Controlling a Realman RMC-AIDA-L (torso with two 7-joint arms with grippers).
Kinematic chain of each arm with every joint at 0, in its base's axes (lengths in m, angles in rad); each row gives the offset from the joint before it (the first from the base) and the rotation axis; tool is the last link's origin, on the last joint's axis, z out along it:
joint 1: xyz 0 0 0.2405 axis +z
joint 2: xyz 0 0 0 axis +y
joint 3: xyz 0 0 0.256 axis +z
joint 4: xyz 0 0 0 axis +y
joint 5: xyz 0 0 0.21 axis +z
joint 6: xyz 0 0 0 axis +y
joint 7: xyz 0 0 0.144 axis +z
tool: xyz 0 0 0
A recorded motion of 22 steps. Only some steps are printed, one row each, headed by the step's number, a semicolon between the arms.
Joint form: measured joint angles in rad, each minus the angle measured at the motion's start. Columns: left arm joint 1, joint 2, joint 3, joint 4, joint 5, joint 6, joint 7; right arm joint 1, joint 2, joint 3, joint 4, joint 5, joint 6, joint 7.
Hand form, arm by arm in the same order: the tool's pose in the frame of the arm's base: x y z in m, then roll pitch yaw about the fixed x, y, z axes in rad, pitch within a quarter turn. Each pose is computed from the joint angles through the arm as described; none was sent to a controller.
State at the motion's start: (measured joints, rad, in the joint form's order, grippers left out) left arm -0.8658 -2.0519 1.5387 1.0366 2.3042 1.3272 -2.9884; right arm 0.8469 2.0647 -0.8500 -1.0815 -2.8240 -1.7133 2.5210
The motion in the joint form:
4: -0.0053 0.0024 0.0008 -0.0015 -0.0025 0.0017 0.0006; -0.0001 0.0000 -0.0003 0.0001 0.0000 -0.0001 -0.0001
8: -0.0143 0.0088 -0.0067 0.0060 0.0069 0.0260 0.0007; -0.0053 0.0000 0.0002 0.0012 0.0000 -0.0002 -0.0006
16: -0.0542 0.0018 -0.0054 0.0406 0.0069 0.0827 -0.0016; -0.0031 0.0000 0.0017 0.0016 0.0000 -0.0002 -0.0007
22: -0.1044 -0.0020 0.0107 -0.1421 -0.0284 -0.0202 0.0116; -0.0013 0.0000 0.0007 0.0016 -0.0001 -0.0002 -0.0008
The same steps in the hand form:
4: -0.1074 0.3850 -0.0597 -2.8512 0.0254 0.9784; 0.2016 0.3899 0.0510 -2.6931 -0.1066 -1.0312
8: -0.1057 0.3859 -0.0553 -2.8421 0.0388 0.9715; 0.2038 0.3888 0.0508 -2.6939 -0.1071 -1.0368
16: -0.0845 0.3811 -0.0551 -2.8591 0.0793 0.9180; 0.2031 0.3892 0.0509 -2.6945 -0.1061 -1.0355
22: -0.0992 0.3906 -0.0742 -2.8566 0.0745 0.9886; 0.2023 0.3895 0.0508 -2.6942 -0.1070 -1.0332

